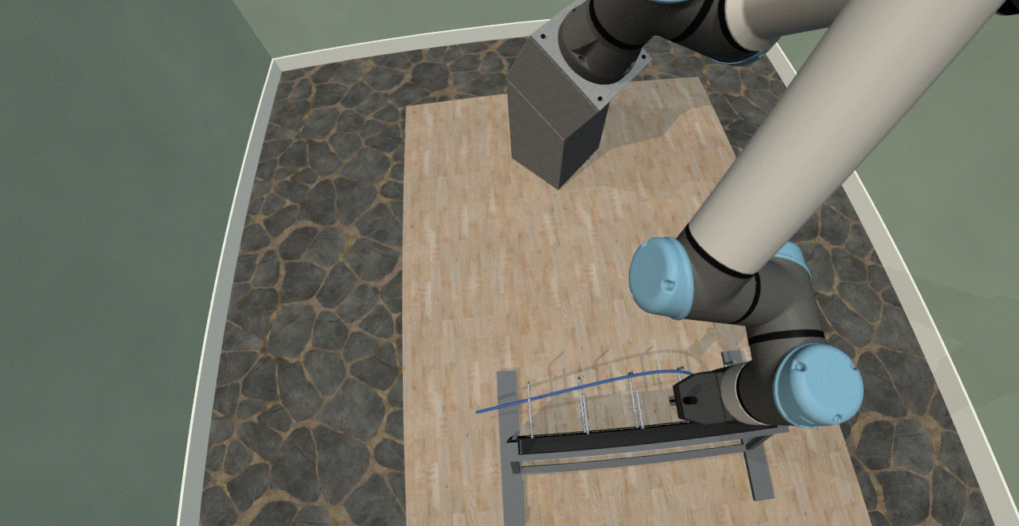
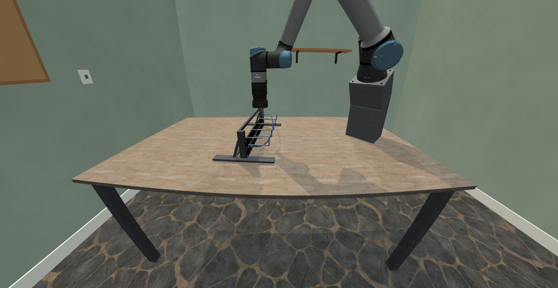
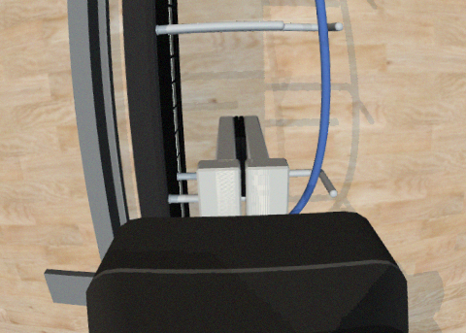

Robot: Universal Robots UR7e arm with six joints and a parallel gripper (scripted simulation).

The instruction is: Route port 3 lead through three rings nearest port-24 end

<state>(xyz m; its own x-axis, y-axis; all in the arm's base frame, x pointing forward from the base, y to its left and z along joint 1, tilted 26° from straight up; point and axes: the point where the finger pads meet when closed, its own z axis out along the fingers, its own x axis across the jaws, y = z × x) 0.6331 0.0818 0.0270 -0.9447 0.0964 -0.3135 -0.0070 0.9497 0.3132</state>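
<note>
My gripper is now 60 mm short of the black patch panel rack, 50 mm to the left of it and 100 mm above it.
</note>
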